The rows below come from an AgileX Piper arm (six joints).
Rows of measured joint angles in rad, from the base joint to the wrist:
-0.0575, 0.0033, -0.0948, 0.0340, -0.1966, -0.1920
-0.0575, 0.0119, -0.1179, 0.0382, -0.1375, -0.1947
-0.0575, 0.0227, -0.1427, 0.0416, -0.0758, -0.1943
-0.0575, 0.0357, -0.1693, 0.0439, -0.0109, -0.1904
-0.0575, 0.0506, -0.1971, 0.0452, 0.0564, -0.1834
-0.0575, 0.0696, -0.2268, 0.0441, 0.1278, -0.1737
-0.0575, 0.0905, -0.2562, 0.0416, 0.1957, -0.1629
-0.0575, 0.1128, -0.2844, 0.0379, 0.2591, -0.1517
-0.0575, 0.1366, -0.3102, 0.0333, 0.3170, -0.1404
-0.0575, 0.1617, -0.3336, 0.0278, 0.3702, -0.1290
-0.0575, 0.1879, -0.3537, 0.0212, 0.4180, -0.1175
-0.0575, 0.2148, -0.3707, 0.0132, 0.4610, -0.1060
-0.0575, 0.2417, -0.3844, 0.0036, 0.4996, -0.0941
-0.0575, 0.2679, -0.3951, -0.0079, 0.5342, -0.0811
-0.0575, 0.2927, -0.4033, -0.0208, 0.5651, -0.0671
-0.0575, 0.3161, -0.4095, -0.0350, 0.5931, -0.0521
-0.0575, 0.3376, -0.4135, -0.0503, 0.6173, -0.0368
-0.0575, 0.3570, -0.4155, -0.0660, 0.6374, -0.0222
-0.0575, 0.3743, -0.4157, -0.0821, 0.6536, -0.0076
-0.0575, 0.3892, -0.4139, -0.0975, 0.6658, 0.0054
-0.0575, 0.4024, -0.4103, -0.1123, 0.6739, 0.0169
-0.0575, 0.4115, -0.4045, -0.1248, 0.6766, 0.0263
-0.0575, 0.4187, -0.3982, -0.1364, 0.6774, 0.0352
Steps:
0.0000, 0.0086, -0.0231, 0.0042, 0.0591, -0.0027
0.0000, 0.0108, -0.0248, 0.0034, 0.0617, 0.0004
0.0000, 0.0130, -0.0266, 0.0023, 0.0649, 0.0039
0.0000, 0.0149, -0.0278, 0.0013, 0.0673, 0.0070
0.0000, 0.0190, -0.0297, -0.0011, 0.0714, 0.0097
0.0000, 0.0209, -0.0294, -0.0025, 0.0679, 0.0108
0.0000, 0.0223, -0.0282, -0.0037, 0.0634, 0.0112
0.0000, 0.0238, -0.0258, -0.0046, 0.0579, 0.0113
0.0000, 0.0251, -0.0234, -0.0055, 0.0532, 0.0114
0.0000, 0.0262, -0.0201, -0.0066, 0.0478, 0.0115
0.0000, 0.0269, -0.0170, -0.0080, 0.0430, 0.0115
0.0000, 0.0269, -0.0137, -0.0096, 0.0386, 0.0119
0.0000, 0.0262, -0.0107, -0.0115, 0.0346, 0.0130
0.0000, 0.0248, -0.0082, -0.0129, 0.0309, 0.0140
0.0000, 0.0234, -0.0062, -0.0142, 0.0280, 0.0150
0.0000, 0.0215, -0.0040, -0.0153, 0.0242, 0.0153
0.0000, 0.0194, -0.0020, -0.0157, 0.0201, 0.0146
0.0000, 0.0173, -0.0002, -0.0161, 0.0162, 0.0146
0.0000, 0.0149, 0.0018, -0.0154, 0.0122, 0.0130
0.0000, 0.0132, 0.0036, -0.0148, 0.0081, 0.0115
0.0000, 0.0091, 0.0058, -0.0125, 0.0027, 0.0094
0.0000, 0.0072, 0.0063, -0.0116, 0.0008, 0.0089

